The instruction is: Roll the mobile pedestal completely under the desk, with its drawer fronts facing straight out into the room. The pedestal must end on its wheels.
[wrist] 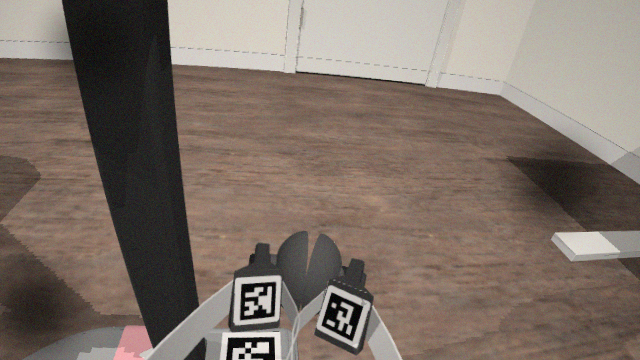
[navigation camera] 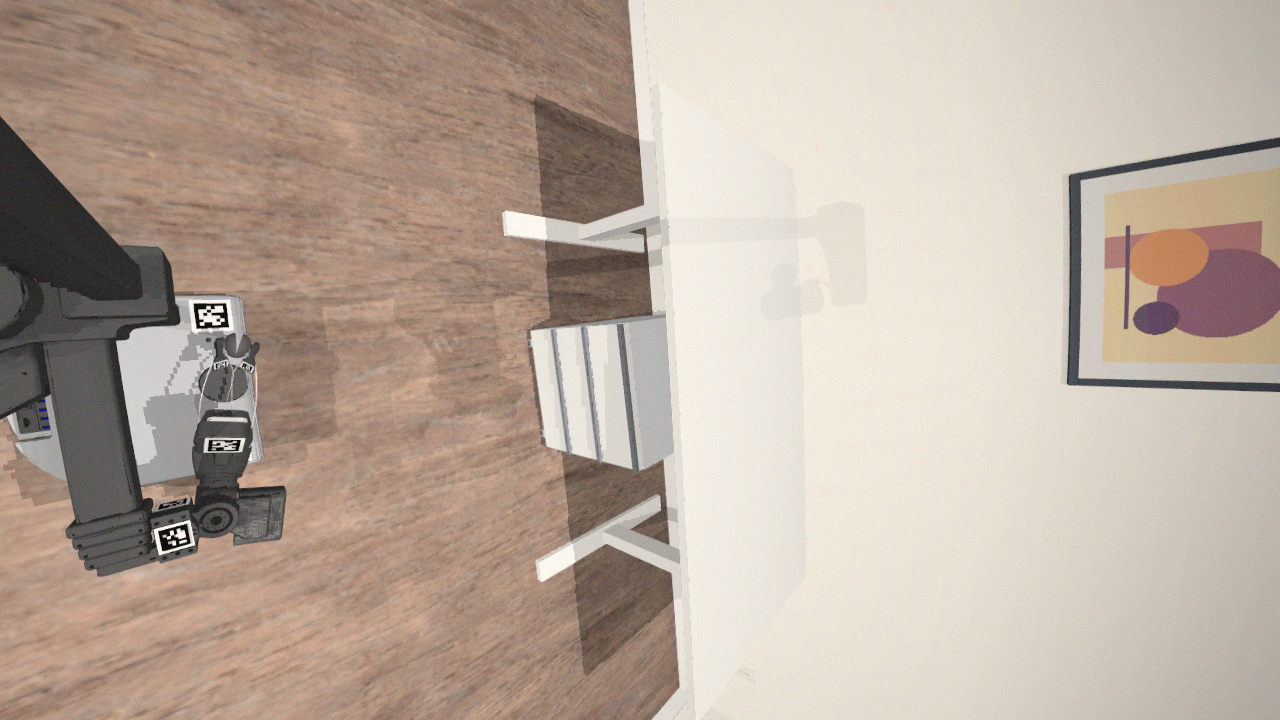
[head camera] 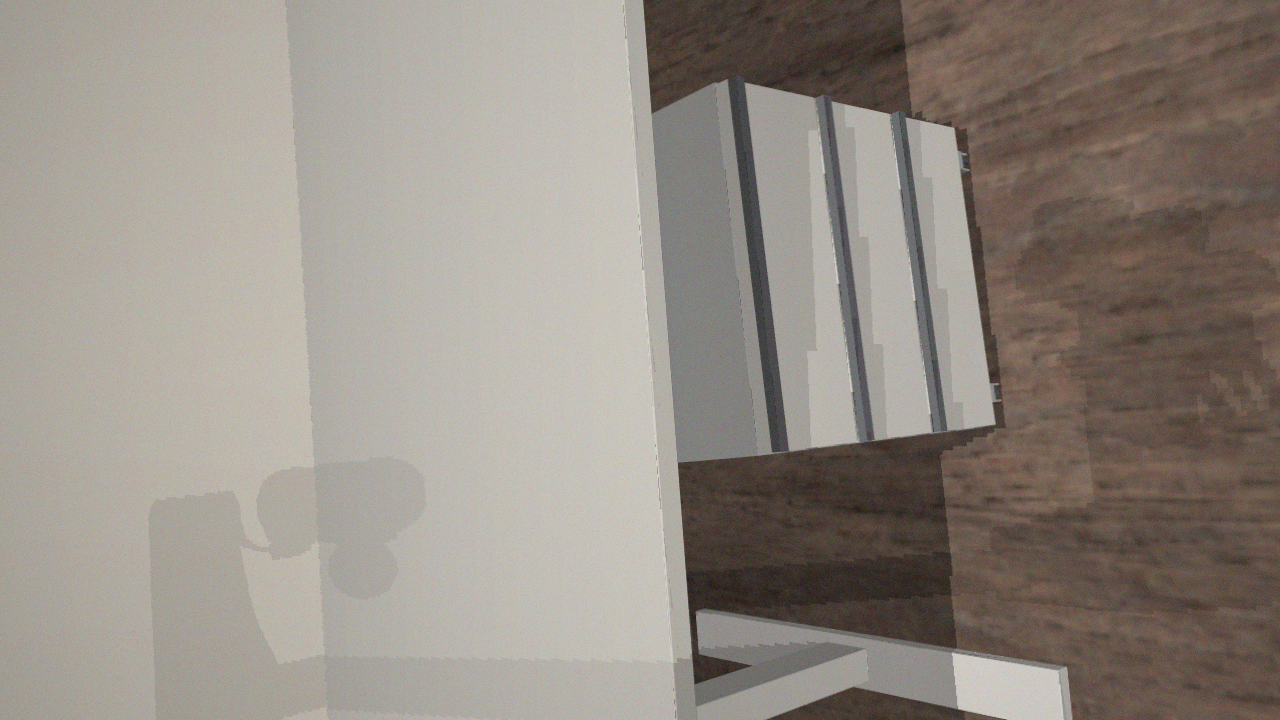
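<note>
The pedestal [head camera: 868, 277] [navigation camera: 595, 389] is a white three-drawer unit with dark grey strips, upright between the desk legs. Small casters show at its foot in the head view. Its drawer fronts face the room, slightly angled to the desk edge. Its front and part of its top show past the edge of the white desk [head camera: 483, 268] [navigation camera: 733, 402]; the rest is hidden beneath the desk top. My gripper [navigation camera: 237, 346] [wrist: 309, 259] is shut and empty, folded over the robot base and well away from the pedestal. It does not show in the head view.
White desk feet [head camera: 1002, 685] [navigation camera: 528, 224] [navigation camera: 554, 564] stand on both sides of the pedestal and reach into the room. A wall with a framed picture [navigation camera: 1074, 286] rises behind the desk. A white door [wrist: 370, 35] shows across the wooden floor in the wrist view.
</note>
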